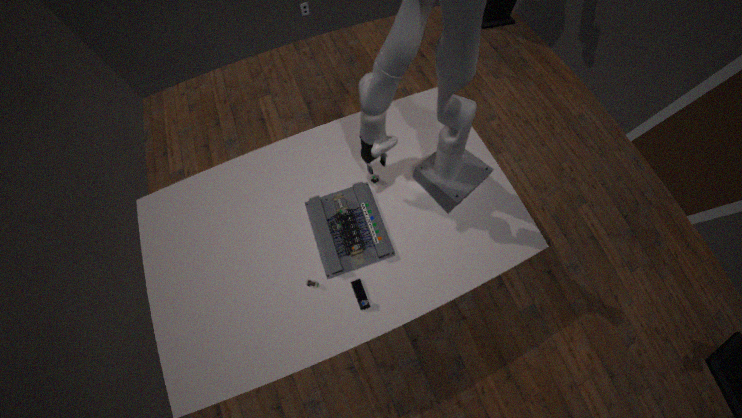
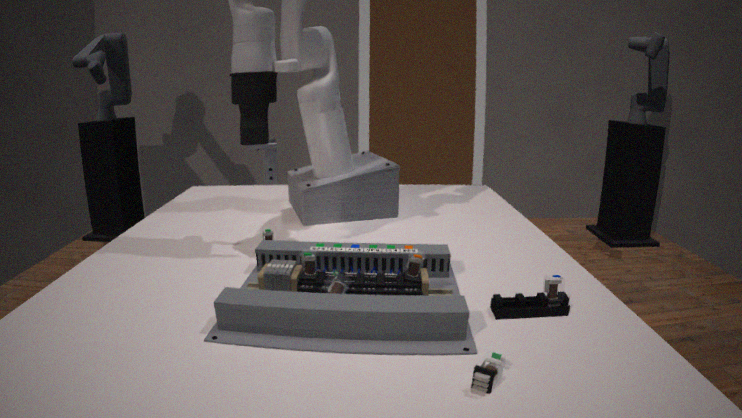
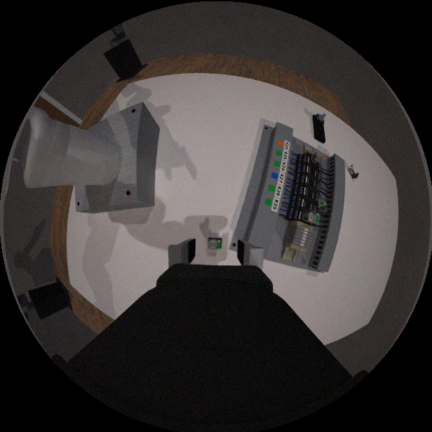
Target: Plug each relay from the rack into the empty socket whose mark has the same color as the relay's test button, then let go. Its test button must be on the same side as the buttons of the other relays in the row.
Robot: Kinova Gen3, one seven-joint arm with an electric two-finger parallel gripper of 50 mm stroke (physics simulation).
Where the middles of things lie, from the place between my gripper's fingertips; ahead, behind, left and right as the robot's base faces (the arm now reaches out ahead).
My gripper is now 170 mm short of the grey panel (image 2: 376,347), 140 mm to the right of it and 130 mm above it. The rest, counted from my hand: black rack (image 2: 519,306) 210 mm ahead, 390 mm to the left, 120 mm below.
